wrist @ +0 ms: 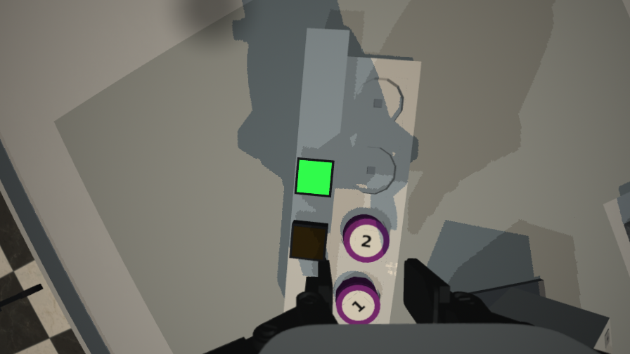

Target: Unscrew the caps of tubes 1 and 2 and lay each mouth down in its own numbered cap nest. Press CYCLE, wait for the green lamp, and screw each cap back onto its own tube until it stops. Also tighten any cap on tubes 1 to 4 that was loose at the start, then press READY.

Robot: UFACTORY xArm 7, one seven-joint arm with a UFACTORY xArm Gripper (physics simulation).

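A cap marked 2 [366, 241], with a purple rim and pale top, stands in a round recess on a long pale block [400, 200]. A similar cap marked 1 [358, 304] stands nearer the bottom of the view. Whether tubes are under them is hidden. A bright green square lamp [314, 177] is lit on the block's left strip. A dark brown square [309, 241] lies below it. My gripper [365, 280] is open and empty; its fingers appear left and right of cap 1, and their height above it is unclear. Tubes 3 and 4 do not show.
Two thin round outlines [395, 172] [402, 100] with small squares mark the block's far part. A raised grey strip [325, 75] runs along its upper left. A dark grey box [545, 312] stands at the lower right. The pale table edge and checkered floor [30, 280] show at left.
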